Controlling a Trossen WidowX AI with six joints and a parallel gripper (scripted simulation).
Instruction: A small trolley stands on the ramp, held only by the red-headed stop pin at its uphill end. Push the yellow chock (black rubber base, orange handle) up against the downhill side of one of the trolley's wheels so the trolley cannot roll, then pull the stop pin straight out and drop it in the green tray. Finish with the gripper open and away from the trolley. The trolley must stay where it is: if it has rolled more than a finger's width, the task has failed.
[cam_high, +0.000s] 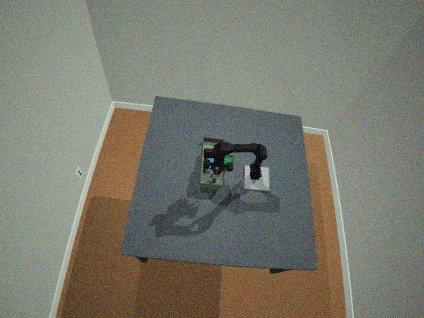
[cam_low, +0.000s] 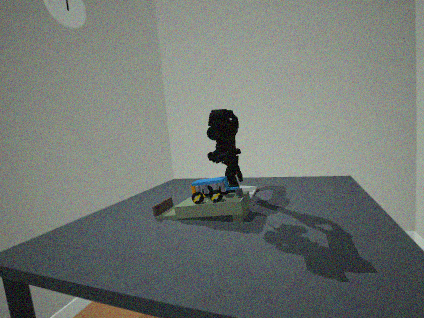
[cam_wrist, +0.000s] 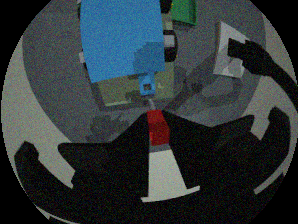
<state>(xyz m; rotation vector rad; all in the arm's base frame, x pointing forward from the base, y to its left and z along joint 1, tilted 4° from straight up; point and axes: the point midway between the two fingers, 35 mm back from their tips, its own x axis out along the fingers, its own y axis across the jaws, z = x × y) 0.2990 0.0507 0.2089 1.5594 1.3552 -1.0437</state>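
Now: gripper tip 180 mm to the left of the green tray, 180 mm above it and 120 mm past it. Round my gripper tip: olive ramp 130 mm below, 110 mm to the right, 10 mm ahead; then blue trolley 110 mm to the right, 60 mm below, 10 mm ahead; then red-headed stop pin right at my gripper tip.
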